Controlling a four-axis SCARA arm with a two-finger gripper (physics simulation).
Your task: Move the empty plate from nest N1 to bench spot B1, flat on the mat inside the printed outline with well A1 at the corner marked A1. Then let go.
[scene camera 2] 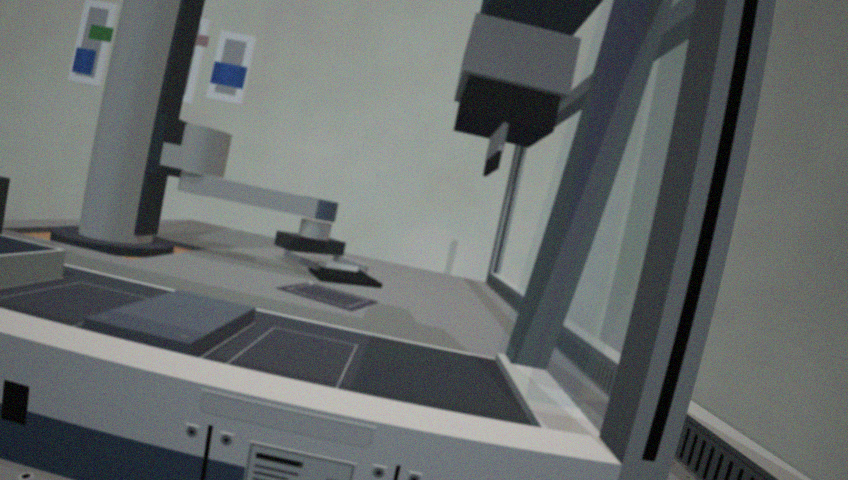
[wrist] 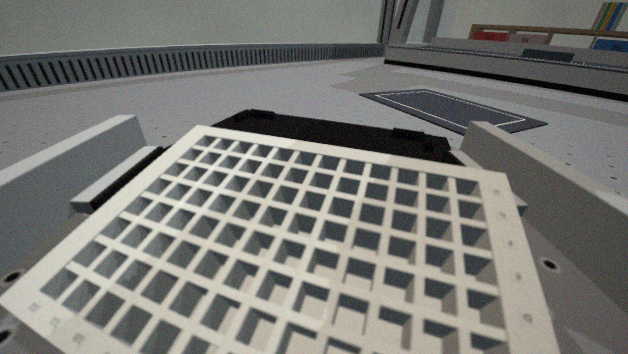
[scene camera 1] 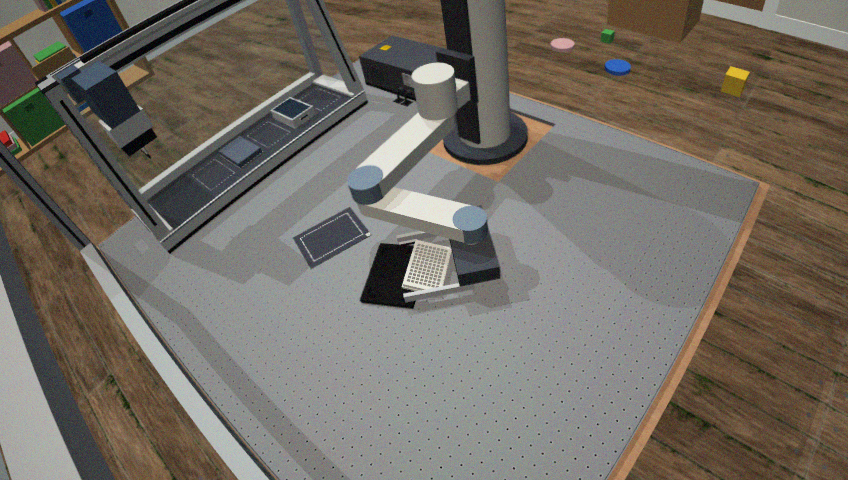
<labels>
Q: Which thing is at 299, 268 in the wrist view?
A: A white well plate.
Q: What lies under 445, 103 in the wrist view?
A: A dark mat with printed outline.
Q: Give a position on a black flat plate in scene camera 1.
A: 387, 273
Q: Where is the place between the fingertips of my gripper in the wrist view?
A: At 305, 136
</labels>
